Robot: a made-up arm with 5 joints. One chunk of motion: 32 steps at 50 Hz.
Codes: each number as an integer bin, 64 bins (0 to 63) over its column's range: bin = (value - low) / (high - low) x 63, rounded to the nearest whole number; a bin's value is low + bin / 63 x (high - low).
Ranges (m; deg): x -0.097..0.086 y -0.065..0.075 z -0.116..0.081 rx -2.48..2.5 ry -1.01..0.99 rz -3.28..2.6
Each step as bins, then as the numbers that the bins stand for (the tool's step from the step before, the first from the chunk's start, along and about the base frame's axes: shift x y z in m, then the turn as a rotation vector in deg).
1 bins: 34 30 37 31 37 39
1 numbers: 0.00176 0.00167 -0.00030 -0.030 0.165 0.360
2 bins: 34 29 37 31 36 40
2 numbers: 0.00176 -0.00056 -0.00030 -0.030 0.133 0.453
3 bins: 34 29 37 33 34 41
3 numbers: 0.00176 -0.00056 -0.00030 0.129 0.069 0.547
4 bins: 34 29 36 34 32 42
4 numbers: 0.00176 -0.00056 -0.00343 0.208 0.006 0.640
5 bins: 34 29 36 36 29 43
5 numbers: 0.00176 -0.00056 -0.00343 0.366 -0.089 0.733
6 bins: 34 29 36 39 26 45
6 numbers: 0.00176 -0.00056 -0.00343 0.603 -0.185 0.920
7 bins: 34 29 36 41 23 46
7 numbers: 0.00176 -0.00056 -0.00343 0.761 -0.280 1.013
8 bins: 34 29 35 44 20 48
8 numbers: 0.00176 -0.00056 -0.00656 0.998 -0.375 1.200
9 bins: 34 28 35 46 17 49
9 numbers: 0.00176 -0.00278 -0.00656 1.156 -0.470 1.293
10 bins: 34 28 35 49 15 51
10 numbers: 0.00176 -0.00278 -0.00656 1.393 -0.534 1.480
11 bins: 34 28 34 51 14 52
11 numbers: 0.00176 -0.00278 -0.00968 1.551 -0.566 1.573
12 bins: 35 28 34 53 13 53
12 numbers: 0.00467 -0.00278 -0.00968 1.710 -0.597 1.667
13 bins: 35 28 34 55 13 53
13 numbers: 0.00467 -0.00278 -0.00968 1.868 -0.597 1.667
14 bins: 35 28 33 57 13 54
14 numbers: 0.00467 -0.00278 -0.01281 2.026 -0.597 1.760
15 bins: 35 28 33 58 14 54
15 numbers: 0.00467 -0.00278 -0.01281 2.105 -0.566 1.760
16 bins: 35 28 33 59 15 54
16 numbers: 0.00467 -0.00278 -0.01281 2.184 -0.534 1.760
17 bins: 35 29 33 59 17 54
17 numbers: 0.00467 -0.00056 -0.01281 2.184 -0.470 1.760
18 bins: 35 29 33 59 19 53
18 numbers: 0.00467 -0.00056 -0.01281 2.184 -0.407 1.667
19 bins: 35 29 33 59 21 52
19 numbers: 0.00467 -0.00056 -0.01281 2.184 -0.343 1.573
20 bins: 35 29 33 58 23 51
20 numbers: 0.00467 -0.00056 -0.01281 2.105 -0.280 1.480
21 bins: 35 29 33 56 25 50
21 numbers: 0.00467 -0.00056 -0.01281 1.947 -0.216 1.387
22 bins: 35 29 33 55 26 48
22 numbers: 0.00467 -0.00056 -0.01281 1.868 -0.185 1.200
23 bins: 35 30 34 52 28 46
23 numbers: 0.00467 0.00167 -0.00968 1.630 -0.121 1.013
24 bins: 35 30 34 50 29 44
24 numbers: 0.00467 0.00167 -0.00968 1.472 -0.089 0.827
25 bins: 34 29 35 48 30 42
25 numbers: 0.00176 -0.00056 -0.00656 1.314 -0.058 0.640
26 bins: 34 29 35 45 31 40
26 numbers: 0.00176 -0.00056 -0.00656 1.077 -0.026 0.453
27 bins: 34 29 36 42 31 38
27 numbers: 0.00176 -0.00056 -0.00343 0.840 -0.026 0.267
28 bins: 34 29 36 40 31 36
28 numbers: 0.00176 -0.00056 -0.00343 0.682 -0.026 0.080
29 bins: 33 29 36 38 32 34
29 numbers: -0.00114 -0.00056 -0.00343 0.524 0.006 -0.107
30 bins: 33 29 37 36 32 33
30 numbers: -0.00114 -0.00056 -0.00030 0.366 0.006 -0.200
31 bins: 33 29 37 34 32 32
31 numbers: -0.00114 -0.00056 -0.00030 0.208 0.006 -0.293
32 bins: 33 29 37 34 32 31
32 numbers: -0.00114 -0.00056 -0.00030 0.208 0.006 -0.387
